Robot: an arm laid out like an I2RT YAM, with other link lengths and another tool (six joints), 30 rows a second.
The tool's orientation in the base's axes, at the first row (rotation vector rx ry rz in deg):
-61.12, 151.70, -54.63
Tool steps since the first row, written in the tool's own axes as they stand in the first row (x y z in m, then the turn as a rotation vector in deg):
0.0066, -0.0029, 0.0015, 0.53, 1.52, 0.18
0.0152, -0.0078, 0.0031, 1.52, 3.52, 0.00
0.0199, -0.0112, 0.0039, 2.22, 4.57, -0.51
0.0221, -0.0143, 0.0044, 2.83, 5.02, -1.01
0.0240, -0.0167, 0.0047, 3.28, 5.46, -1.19
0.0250, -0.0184, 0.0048, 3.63, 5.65, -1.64
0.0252, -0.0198, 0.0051, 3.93, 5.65, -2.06
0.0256, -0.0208, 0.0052, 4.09, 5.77, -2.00
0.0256, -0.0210, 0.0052, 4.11, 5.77, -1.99
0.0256, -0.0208, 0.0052, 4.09, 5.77, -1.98
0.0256, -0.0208, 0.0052, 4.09, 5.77, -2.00
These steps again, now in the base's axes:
-0.0027, -0.0067, 0.0013, -1.21, 0.39, -1.00
-0.0057, -0.0159, 0.0039, -3.17, 0.93, -1.95
-0.0069, -0.0213, 0.0058, -4.47, 1.30, -2.11
-0.0066, -0.0247, 0.0075, -5.35, 1.40, -1.92
-0.0065, -0.0275, 0.0089, -6.00, 1.43, -1.99
-0.0062, -0.0291, 0.0100, -6.52, 1.54, -1.71
-0.0055, -0.0302, 0.0106, -6.88, 1.55, -1.35
-0.0052, -0.0310, 0.0112, -7.05, 1.48, -1.45
-0.0050, -0.0312, 0.0113, -7.06, 1.46, -1.45
-0.0052, -0.0310, 0.0112, -7.05, 1.47, -1.46
-0.0052, -0.0310, 0.0112, -7.05, 1.48, -1.45

